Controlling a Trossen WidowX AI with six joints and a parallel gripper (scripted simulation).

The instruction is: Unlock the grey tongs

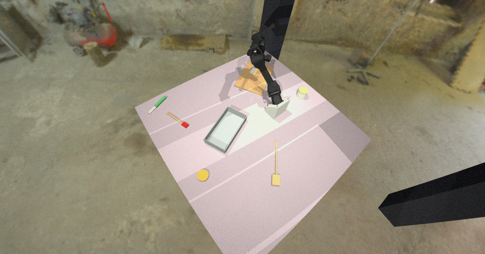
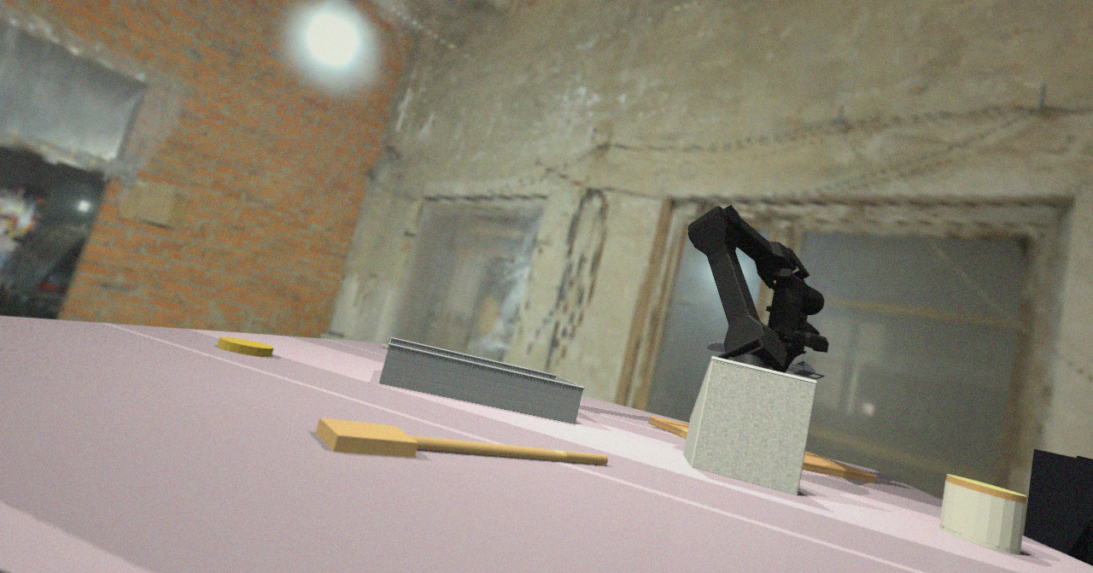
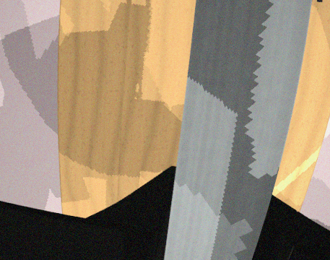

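Right now my gripper tip is 14 cm above the wooden board and 1 cm short of it. Round my gripper tip: yellow disc (78 cm ahead, 51 cm to the left, 14 cm below); then grey roasting tin (50 cm ahead, 33 cm to the left, 12 cm below); then cream pot (37 cm to the left, 20 cm behind, 11 cm below).
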